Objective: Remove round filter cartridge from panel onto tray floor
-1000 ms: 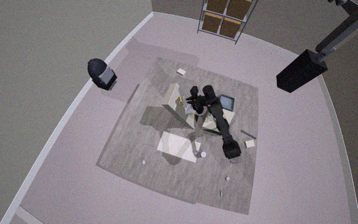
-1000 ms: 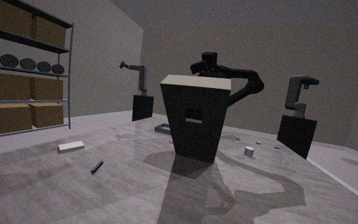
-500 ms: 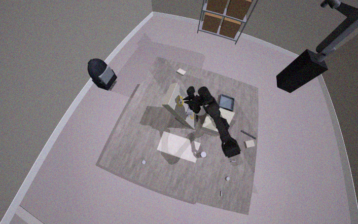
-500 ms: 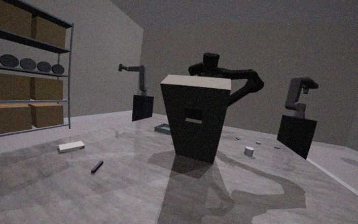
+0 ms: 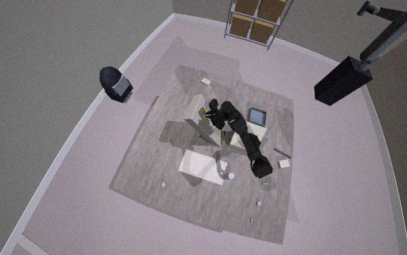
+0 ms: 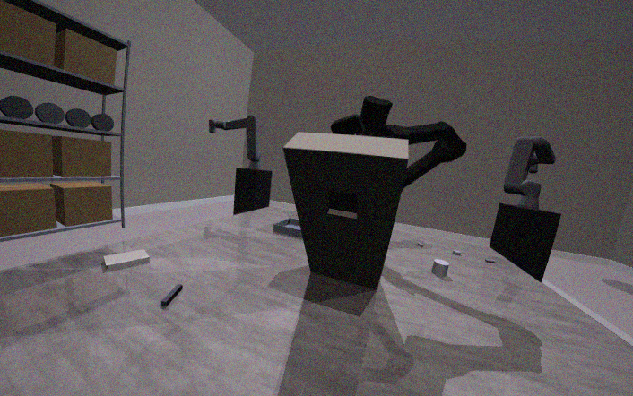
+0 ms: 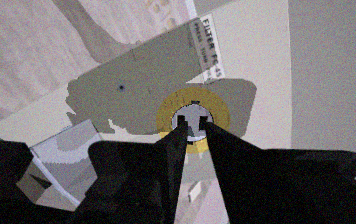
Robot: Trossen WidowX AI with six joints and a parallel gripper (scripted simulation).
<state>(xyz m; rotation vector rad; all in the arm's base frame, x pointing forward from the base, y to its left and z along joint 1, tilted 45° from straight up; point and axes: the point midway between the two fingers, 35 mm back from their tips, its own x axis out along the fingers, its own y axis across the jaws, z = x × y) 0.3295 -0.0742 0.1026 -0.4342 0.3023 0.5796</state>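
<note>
My gripper tip is now 20 mm short of the round filter cartridge and 20 mm above it. From my gripper tip the other things lie so: tray 400 mm behind, 310 mm to the right, 260 mm below; service panel 90 mm below, 30 mm behind.
</note>
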